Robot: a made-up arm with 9 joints. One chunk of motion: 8 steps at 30 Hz.
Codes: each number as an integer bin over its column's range. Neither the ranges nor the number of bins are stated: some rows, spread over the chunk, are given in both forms.
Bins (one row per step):
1: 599 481 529 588 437 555
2: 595 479 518 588 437 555
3: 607 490 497 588 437 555
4: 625 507 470 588 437 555
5: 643 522 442 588 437 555
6: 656 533 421 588 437 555
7: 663 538 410 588 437 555
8: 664 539 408 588 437 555
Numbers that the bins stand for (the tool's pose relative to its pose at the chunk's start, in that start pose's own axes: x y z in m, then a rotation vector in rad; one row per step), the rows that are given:
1: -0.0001 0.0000 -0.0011 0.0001 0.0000 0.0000
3: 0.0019 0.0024 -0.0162 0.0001 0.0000 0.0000
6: 0.0142 0.0141 -0.0519 0.0001 0.0000 0.0000
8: 0.0162 0.0157 -0.0580 0.0001 0.0000 0.0000
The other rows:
2: -0.0011 -0.0005 -0.0063 0.0001 0.0000 0.0000
4: 0.0064 0.0070 -0.0289 0.0001 0.0000 0.0000
5: 0.0109 0.0111 -0.0421 0.0001 0.0000 0.0000
7: 0.0159 0.0154 -0.0571 0.0001 0.0000 0.0000

